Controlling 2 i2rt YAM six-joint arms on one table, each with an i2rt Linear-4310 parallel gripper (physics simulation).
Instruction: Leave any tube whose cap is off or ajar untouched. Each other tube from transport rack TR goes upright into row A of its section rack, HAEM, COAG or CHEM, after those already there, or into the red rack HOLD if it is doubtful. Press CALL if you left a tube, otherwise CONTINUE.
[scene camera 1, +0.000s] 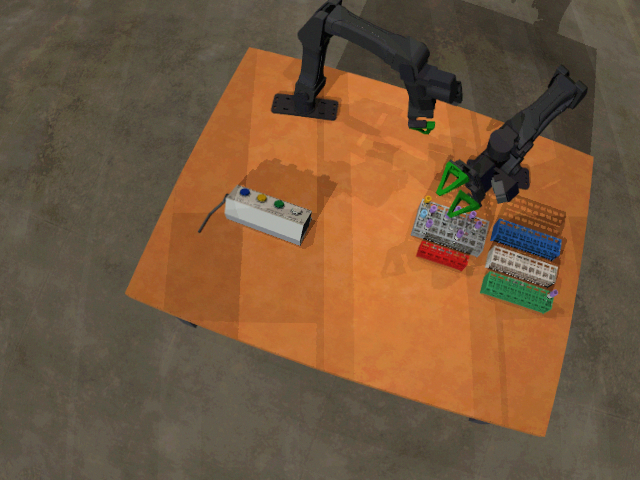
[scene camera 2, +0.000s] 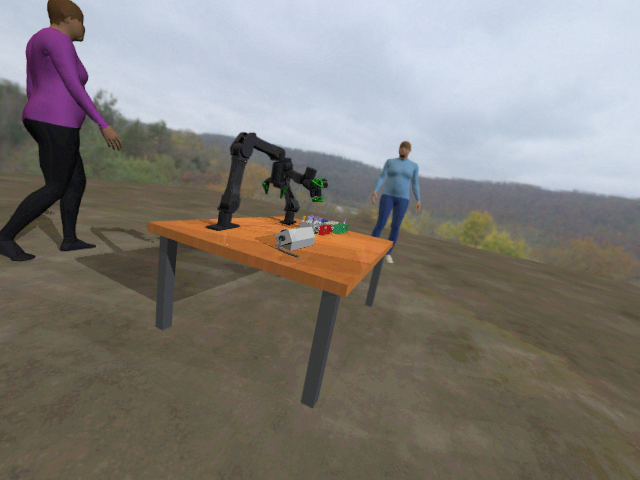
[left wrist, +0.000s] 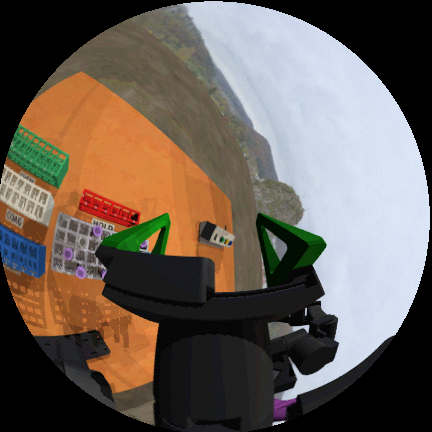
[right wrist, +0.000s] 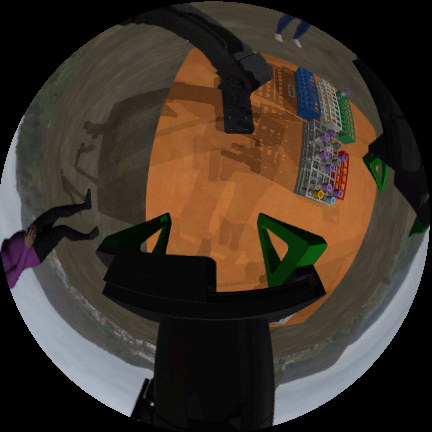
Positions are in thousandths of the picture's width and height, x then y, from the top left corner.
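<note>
With my right gripper (right wrist: 494, 503) open, I hold nothing in it. My left gripper (scene camera 1: 693, 428) is in sight too; the left wrist view gives me my left gripper (left wrist: 492, 503), and from the right wrist I can again see my left gripper (right wrist: 918, 485). There is also a grey control box (scene camera 1: 401, 439), and another camera shows me the box (scene camera 2: 455, 499).
</note>
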